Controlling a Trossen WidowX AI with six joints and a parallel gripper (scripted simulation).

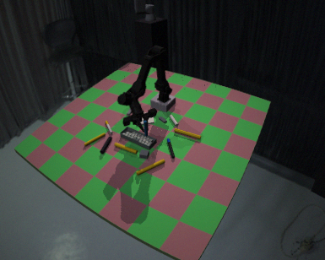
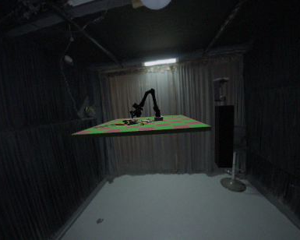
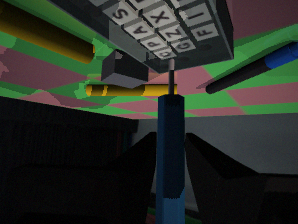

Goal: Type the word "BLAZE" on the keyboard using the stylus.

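The grey block lies 80 mm below my gripper tip, 80 mm ahead of it and 50 mm to the left of it. Also, from my gripper tip: blue stylus: 10 mm below; stylus tip: 50 mm below; blue-tipped pen: 100 mm to the left, 80 mm below, 70 mm behind.
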